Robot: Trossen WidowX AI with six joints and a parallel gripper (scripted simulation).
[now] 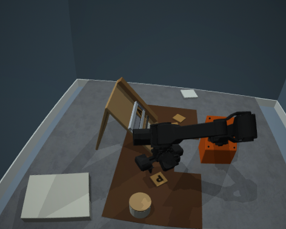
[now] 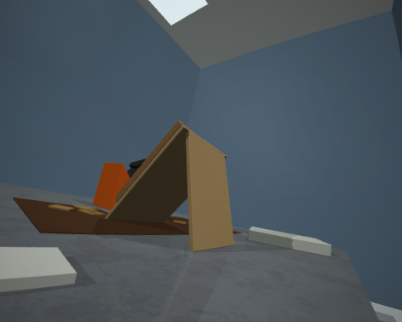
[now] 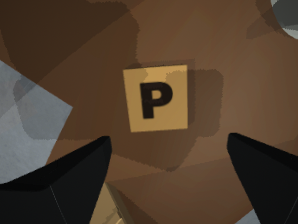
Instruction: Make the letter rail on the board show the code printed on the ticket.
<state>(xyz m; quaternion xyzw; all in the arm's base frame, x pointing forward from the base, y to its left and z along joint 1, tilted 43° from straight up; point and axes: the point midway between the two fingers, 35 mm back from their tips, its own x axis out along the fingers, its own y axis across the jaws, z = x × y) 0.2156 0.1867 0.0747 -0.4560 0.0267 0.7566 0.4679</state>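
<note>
The tile marked p lies 1 cm behind my gripper tip and 6 cm below it. Round my gripper tip: brown mat 2 cm behind, 17 cm to the right, 7 cm below; then white slab 36 cm ahead, 23 cm to the left, 5 cm below; then white ticket 8 cm ahead, 23 cm to the right.
</note>
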